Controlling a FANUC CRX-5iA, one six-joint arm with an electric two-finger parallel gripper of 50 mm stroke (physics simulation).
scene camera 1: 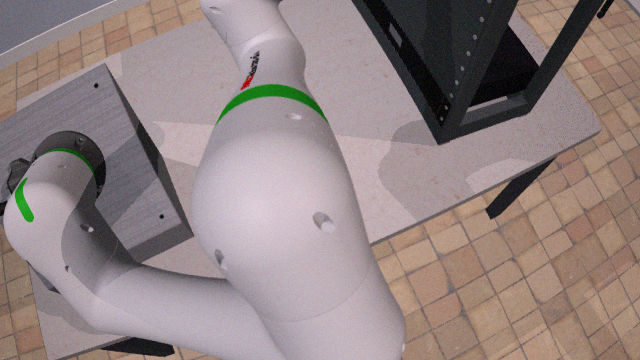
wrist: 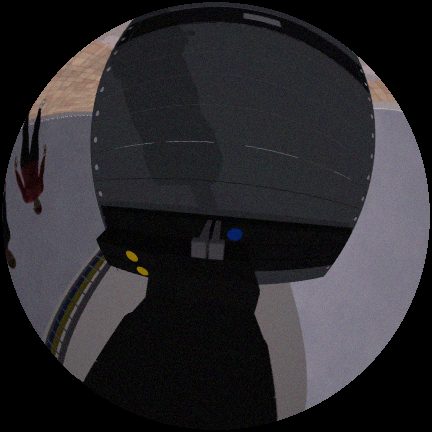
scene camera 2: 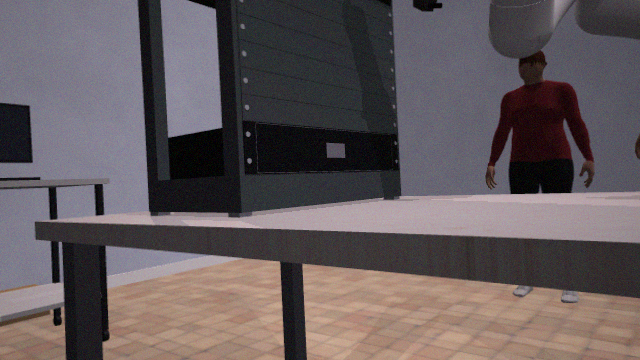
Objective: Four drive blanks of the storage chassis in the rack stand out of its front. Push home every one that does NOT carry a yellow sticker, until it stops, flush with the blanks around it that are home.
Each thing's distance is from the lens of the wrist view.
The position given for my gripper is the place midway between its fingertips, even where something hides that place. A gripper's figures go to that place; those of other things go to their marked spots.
my gripper [wrist: 213,228]: 0.17 m
black rack [wrist: 220,79]: 0.18 m
